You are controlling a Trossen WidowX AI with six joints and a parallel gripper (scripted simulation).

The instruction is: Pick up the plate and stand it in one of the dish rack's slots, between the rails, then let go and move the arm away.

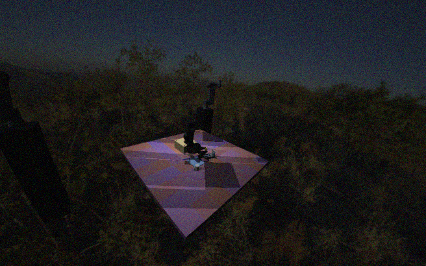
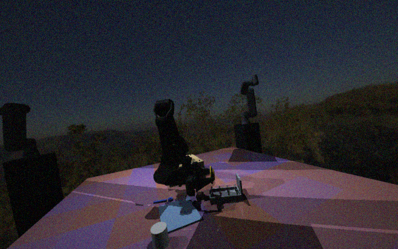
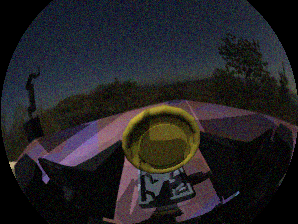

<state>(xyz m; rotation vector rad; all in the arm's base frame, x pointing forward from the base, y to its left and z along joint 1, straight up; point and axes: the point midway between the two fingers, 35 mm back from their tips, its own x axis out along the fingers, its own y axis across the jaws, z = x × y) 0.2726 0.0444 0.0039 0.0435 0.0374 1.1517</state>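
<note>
The dish rack lies 10 mm ahead of my gripper tip, 30 mm to the left of it and 80 mm below it. Round my gripper tip: plate (10 mm to the right); blue mat (20 mm ahead, 160 mm to the right, 100 mm below).
</note>
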